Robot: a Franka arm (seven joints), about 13 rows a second.
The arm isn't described. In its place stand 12 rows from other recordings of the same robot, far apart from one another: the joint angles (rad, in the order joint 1, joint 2, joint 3, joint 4, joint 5, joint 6, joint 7), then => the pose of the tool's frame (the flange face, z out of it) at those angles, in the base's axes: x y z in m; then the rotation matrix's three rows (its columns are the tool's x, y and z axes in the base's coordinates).
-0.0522 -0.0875 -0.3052 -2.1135 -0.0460 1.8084 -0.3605 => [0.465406, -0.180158, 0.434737], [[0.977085, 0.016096, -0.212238], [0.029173, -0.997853, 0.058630], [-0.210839, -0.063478, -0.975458]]
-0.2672 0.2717 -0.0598 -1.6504 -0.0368 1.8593 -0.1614 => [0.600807, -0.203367, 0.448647], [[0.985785, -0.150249, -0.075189], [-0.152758, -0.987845, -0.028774], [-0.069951, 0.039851, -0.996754]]
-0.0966 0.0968 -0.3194 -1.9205 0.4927 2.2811 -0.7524 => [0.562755, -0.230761, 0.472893], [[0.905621, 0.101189, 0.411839], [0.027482, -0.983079, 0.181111], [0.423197, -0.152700, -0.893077]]
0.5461 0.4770 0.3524 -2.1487 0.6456 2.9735 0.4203 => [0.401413, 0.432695, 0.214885], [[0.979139, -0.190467, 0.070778], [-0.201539, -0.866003, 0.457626], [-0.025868, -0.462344, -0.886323]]
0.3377 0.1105 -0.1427 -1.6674 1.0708 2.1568 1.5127 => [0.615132, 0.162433, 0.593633], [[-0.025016, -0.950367, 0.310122], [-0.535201, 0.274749, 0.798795], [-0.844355, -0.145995, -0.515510]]
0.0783 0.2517 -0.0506 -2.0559 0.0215 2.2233 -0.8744 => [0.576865, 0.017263, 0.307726], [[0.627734, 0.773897, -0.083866], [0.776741, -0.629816, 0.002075], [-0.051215, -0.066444, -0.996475]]
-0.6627 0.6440 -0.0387 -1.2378 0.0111 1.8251 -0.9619 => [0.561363, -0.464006, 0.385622], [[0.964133, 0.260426, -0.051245], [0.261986, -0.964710, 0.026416], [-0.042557, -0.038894, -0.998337]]
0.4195 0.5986 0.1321 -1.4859 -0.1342 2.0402 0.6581 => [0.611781, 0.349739, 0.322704], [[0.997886, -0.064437, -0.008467], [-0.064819, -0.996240, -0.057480], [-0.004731, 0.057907, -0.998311]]
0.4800 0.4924 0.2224 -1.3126 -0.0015 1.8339 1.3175 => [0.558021, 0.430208, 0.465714], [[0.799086, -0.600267, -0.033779], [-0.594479, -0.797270, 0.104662], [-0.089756, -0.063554, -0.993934]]
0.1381 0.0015 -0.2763 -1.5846 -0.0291 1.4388 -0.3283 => [0.533919, -0.077604, 0.606815], [[0.971173, 0.185802, -0.149336], [0.186602, -0.982396, -0.008758], [-0.148334, -0.019360, -0.988748]]
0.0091 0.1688 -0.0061 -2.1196 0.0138 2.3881 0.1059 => [0.576176, 0.001913, 0.342584], [[0.988807, -0.111129, 0.099554], [-0.112548, -0.993608, 0.008729], [0.097948, -0.019836, -0.994994]]
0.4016 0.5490 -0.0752 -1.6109 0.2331 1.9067 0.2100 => [0.617736, 0.232617, 0.290946], [[0.959492, 0.003528, -0.281715], [0.030892, -0.995210, 0.092751], [-0.280038, -0.097697, -0.955005]]
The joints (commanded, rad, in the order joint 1, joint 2, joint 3, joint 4, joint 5, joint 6, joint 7), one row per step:
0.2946, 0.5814, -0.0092, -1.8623, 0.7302, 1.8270, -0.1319
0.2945, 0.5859, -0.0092, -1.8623, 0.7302, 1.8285, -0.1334
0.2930, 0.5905, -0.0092, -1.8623, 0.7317, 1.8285, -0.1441
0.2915, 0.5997, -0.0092, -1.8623, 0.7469, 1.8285, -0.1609
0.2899, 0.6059, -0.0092, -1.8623, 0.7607, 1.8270, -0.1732
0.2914, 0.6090, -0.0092, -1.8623, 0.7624, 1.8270, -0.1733
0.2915, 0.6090, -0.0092, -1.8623, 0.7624, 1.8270, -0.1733
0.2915, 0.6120, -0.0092, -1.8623, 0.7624, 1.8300, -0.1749
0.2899, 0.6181, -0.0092, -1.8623, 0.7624, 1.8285, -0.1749
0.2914, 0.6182, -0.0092, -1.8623, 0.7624, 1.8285, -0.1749
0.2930, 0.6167, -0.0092, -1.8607, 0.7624, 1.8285, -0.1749
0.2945, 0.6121, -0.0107, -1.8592, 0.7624, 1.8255, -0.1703
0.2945, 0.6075, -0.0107, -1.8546, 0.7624, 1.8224, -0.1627
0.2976, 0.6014, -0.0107, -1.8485, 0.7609, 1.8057, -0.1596
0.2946, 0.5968, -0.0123, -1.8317, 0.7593, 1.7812, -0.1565
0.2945, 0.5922, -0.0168, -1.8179, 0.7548, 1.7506, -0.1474
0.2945, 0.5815, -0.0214, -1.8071, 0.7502, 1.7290, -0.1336
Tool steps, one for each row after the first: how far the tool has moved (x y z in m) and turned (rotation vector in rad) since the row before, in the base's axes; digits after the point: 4 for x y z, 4 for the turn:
-0.0004, -0.0003, -0.0026, -0.0009, 0.0023, 0.0003
-0.0003, -0.0009, -0.0026, 0.0056, -0.0007, 0.0044
-0.0007, -0.0002, -0.0048, 0.0160, 0.0029, -0.0023
-0.0005, -0.0001, -0.0031, 0.0139, 0.0031, -0.0038
-0.0008, 0.0008, -0.0017, 0.0002, 0.0032, 0.0002
0.0000, 0.0001, 0.0000, 0.0000, 0.0000, 0.0001
-0.0001, -0.0003, -0.0018, -0.0009, -0.0005, -0.0003
-0.0008, -0.0011, -0.0035, -0.0013, 0.0071, -0.0010
-0.0003, 0.0008, -0.0001, 0.0000, 0.0001, 0.0015
0.0005, 0.0011, 0.0014, 0.0009, -0.0030, 0.0016
0.0009, 0.0005, 0.0031, -0.0007, -0.0011, -0.0014
0.0019, 0.0008, 0.0042, -0.0007, -0.0022, -0.0035
0.0002, 0.0032, 0.0057, 0.0060, 0.0038, 0.0096
0.0042, 0.0004, 0.0085, 0.0098, 0.0013, 0.0058
0.0021, 0.0000, 0.0075, 0.0036, 0.0115, 0.0077
0.0029, -0.0005, 0.0100, -0.0013, 0.0033, 0.0010

